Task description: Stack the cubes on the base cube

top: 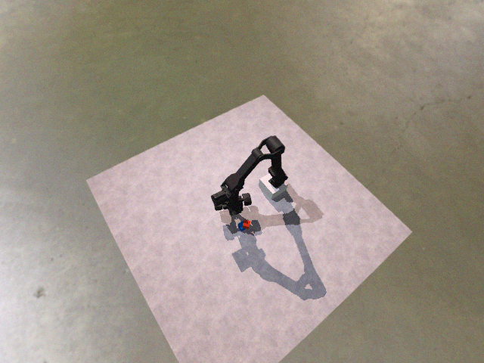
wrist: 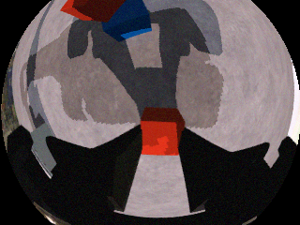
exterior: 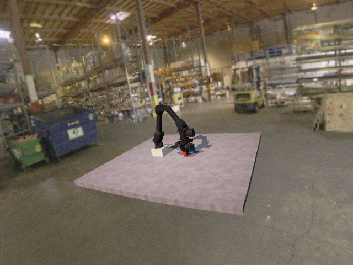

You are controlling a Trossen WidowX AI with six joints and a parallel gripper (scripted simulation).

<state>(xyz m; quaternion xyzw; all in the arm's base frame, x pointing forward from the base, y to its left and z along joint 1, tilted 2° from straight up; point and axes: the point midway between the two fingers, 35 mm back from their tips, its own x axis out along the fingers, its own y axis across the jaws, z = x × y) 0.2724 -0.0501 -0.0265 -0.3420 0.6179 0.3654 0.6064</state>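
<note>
Right now my gripper tip is 20 mm short of the blue cube and 110 mm to the right of it.
</note>
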